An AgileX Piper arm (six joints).
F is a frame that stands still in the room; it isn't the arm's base.
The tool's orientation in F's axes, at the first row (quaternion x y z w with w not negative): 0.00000 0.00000 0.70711 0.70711
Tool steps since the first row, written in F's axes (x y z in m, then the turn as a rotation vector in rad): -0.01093 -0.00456 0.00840 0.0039 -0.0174 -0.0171; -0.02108 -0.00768 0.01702 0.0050 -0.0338 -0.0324; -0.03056 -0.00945 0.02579 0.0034 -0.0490 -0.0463; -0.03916 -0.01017 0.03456 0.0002 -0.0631 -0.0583; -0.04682 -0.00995 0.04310 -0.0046 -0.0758 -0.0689; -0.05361 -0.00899 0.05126 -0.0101 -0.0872 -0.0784; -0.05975 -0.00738 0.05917 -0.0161 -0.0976 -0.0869; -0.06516 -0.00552 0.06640 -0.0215 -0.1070 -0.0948
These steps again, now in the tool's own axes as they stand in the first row. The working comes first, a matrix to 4 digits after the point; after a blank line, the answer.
The tool's axes in the first row as the columns of a matrix, in F's axes (used below as rounded here):
0.0000 -1.0000 0.0000
1.0000 0.0000 0.0000
0.0000 0.0000 1.0000

-0.00456 0.01093 0.00840 -0.0174 -0.0039 -0.0171; -0.00768 0.02108 0.01702 -0.0338 -0.0050 -0.0324; -0.00945 0.03056 0.02579 -0.0490 -0.0034 -0.0463; -0.01017 0.03916 0.03456 -0.0631 -0.0002 -0.0583; -0.00995 0.04682 0.04310 -0.0758 0.0046 -0.0689; -0.00899 0.05361 0.05126 -0.0872 0.0101 -0.0784; -0.00738 0.05975 0.05917 -0.0976 0.0161 -0.0869; -0.00552 0.06516 0.06640 -0.1070 0.0215 -0.0948
